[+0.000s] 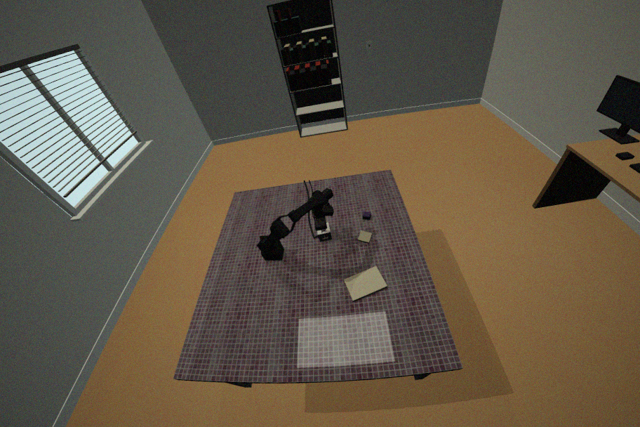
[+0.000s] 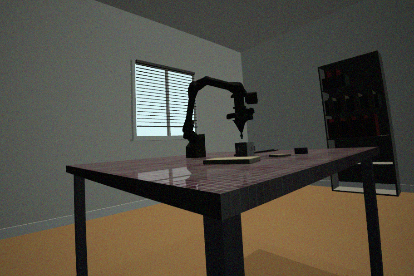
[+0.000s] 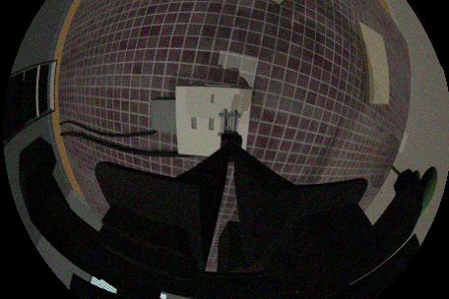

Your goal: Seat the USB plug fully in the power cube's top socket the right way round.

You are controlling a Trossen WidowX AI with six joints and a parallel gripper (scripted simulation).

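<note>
The dark USB plug lies 10 mm below my gripper tip. The rest, counted from my gripper tip: small cream pad 240 mm ahead, 60 mm to the right, 130 mm below; USB socket 70 mm below; small purple block 290 mm ahead, 90 mm to the left, 120 mm below.
</note>
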